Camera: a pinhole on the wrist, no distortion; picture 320 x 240 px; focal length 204.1 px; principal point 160.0 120.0 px. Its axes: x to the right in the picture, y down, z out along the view. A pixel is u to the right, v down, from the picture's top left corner.
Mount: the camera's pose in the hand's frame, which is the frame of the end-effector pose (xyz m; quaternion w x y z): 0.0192 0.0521 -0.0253 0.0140 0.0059 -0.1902 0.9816
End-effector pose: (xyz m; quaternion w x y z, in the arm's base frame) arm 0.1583 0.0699 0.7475 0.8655 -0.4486 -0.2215 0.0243
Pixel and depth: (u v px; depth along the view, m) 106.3 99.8 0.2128
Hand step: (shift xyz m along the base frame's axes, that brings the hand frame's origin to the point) -0.0045 0.1501 0.1246
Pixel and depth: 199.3 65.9 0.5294
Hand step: -0.2804 0.3722 0.2426
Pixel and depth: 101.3 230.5 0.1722
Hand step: 0.0047 0.0322 0.1522
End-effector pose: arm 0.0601 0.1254 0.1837 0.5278 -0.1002 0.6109 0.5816
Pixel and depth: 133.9 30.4 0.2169
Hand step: 0.0466 0.2151 0.0458
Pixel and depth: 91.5 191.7 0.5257
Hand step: 0.3601 0.3166 -0.2495
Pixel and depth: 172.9 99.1 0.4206
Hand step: 0.2504 0.2901 0.0527
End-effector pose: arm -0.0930 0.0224 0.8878 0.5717 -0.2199 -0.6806 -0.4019
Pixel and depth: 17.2 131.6 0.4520
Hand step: -0.4249 0.1624 0.2695
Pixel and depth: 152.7 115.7 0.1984
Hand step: -0.1171 0.1128 0.0173
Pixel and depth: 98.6 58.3 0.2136
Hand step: -0.1162 0.1602 0.0873
